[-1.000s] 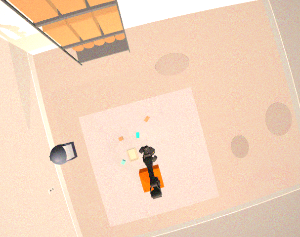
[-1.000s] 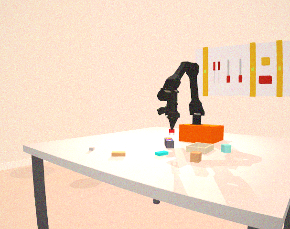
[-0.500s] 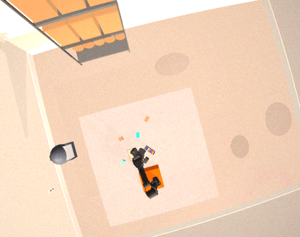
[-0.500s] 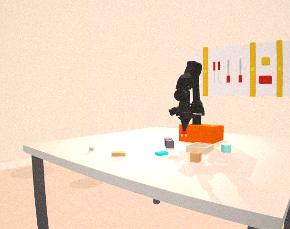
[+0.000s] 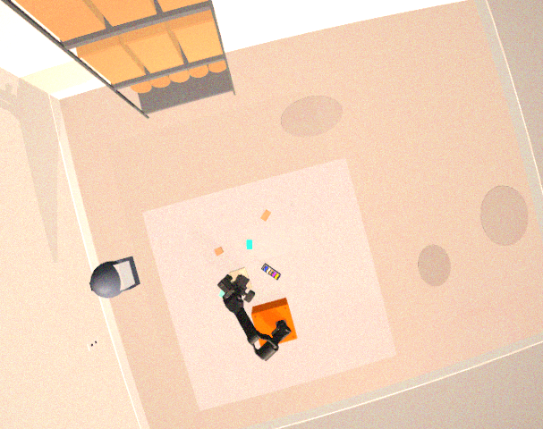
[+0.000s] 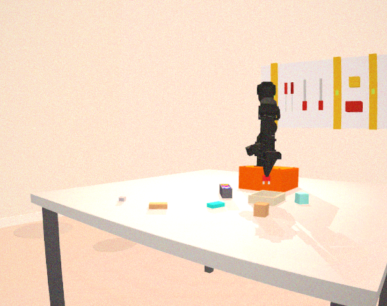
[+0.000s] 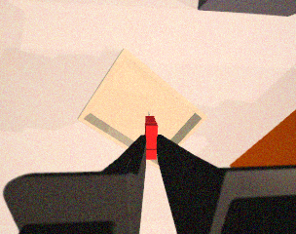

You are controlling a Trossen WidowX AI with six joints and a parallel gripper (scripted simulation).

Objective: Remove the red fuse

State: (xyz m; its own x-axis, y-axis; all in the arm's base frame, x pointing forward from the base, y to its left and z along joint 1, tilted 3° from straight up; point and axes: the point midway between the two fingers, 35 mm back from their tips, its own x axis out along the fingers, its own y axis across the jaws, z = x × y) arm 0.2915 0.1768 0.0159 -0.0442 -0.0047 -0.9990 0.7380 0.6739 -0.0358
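Right now my gripper tip is 10 mm to the right of the cream tray and 90 mm above it. Round my gripper tip: flat cyan block: 200 mm ahead, 90 mm to the right, 90 mm below; then teal block: 60 mm behind, 130 mm to the left, 80 mm below; then flat tan block: 350 mm ahead, 230 mm to the right, 90 mm below.
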